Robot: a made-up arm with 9 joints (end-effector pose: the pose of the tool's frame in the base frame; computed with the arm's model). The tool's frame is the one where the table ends.
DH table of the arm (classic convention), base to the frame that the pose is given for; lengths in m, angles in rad. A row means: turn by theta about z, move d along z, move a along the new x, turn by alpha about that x. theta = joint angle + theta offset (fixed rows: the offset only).
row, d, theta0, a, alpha
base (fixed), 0, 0.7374, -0.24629, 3.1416
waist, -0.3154, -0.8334, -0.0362, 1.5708
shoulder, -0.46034, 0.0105, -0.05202, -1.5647
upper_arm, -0.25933, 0, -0.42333, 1.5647
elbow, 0, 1.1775, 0.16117, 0
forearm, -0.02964, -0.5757, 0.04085, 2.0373
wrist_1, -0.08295, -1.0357, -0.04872, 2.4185
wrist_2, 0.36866, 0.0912, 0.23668, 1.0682
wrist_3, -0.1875, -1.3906, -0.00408, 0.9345
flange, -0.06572, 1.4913, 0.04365, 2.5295
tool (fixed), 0.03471, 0.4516, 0, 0
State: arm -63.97 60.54 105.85 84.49 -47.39 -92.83 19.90 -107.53 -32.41
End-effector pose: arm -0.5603 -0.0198 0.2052 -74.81 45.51 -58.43
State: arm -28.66 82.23 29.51 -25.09 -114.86 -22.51 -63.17 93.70 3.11
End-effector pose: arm 0.3197 0.2805 0.2783 149.18 72.73 176.10
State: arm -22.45 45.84 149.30 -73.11 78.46 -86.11 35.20 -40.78 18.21
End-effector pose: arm -0.0037 0.5760 0.3699 -21.24 35.32 -170.14
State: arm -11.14 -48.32 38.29 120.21 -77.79 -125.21 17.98 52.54 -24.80
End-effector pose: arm -0.2785 -0.6159 0.4490 -14.65 -18.47 -102.07
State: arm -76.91 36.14 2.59 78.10 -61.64 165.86 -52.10 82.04 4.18
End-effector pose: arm 0.3755 -0.2991 0.6264 93.70 4.86 -30.63
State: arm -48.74 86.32 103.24 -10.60 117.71 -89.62 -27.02 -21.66 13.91
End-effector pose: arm -0.3594 0.3520 0.2741 -3.11 5.54 -162.71
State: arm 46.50 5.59 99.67 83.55 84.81 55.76 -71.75 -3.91 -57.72
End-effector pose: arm -0.1484 0.1479 0.9119 -122.15 62.87 -5.50
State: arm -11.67 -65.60 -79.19 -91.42 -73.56 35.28 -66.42 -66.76 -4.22
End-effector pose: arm 0.5792 -0.7673 0.4920 125.63 48.97 151.14
